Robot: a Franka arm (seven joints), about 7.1 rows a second.
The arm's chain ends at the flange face. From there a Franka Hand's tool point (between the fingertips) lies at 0.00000 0.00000 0.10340 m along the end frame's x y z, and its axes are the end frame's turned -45 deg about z.
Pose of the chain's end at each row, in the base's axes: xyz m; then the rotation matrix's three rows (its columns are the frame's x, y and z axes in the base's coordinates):
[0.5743 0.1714 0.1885], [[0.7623 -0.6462 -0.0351], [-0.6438 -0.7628 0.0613], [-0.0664 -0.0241 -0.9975]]
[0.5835 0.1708 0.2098], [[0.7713 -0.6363 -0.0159], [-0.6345 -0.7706 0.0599], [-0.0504 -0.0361 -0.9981]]
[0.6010 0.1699 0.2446], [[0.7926 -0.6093 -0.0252], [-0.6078 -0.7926 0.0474], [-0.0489 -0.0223 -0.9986]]
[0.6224 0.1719 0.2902], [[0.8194 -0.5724 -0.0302], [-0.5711 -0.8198 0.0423], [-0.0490 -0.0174 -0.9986]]
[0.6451 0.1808 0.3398], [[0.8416 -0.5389 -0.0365], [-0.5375 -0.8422 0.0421], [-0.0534 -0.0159 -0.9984]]
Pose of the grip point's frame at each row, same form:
[0.5707 0.1777 0.0854], [[0.9960 0.0821 -0.0351], [0.0841 -0.9946 0.0613], [-0.0299 -0.0640 -0.9975]]
[0.5819 0.1770 0.1066], [[0.9953 0.0955 -0.0159], [0.0962 -0.9936 0.0599], [-0.0101 -0.0612 -0.9981]]
[0.5984 0.1748 0.1413], [[0.9913 0.1296 -0.0252], [0.1307 -0.9902 0.0474], [-0.0188 -0.0503 -0.9986]]
[0.6193 0.1763 0.1869], [[0.9842 0.1747 -0.0302], [0.1759 -0.9835 0.0423], [-0.0223 -0.0470 -0.9986]]
[0.6413 0.1852 0.2366], [[0.9762 0.2140 -0.0365], [0.2155 -0.9756 0.0421], [-0.0265 -0.0490 -0.9984]]

